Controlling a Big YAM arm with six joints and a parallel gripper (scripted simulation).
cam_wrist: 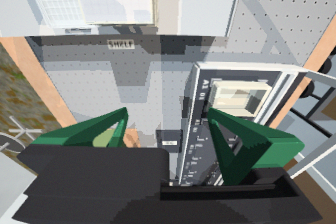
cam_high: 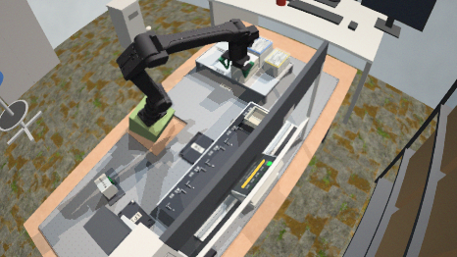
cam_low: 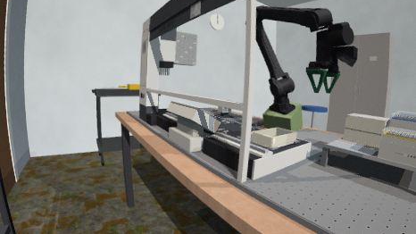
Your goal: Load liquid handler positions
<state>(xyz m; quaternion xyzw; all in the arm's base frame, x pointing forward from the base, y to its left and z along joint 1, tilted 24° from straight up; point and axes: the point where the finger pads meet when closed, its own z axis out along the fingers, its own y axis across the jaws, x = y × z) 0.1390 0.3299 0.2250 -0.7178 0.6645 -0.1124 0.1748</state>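
Right now the blue tip rack is 270 mm to the left of my hand, 80 mm below it and 80 mm behind it. Round my hand: shelf label: 210 mm below, 120 mm behind, 40 mm to the left; white sealed block: 140 mm to the left, 90 mm below, 70 mm behind; grey shelf: 200 mm to the left, 150 mm below, 130 mm behind.
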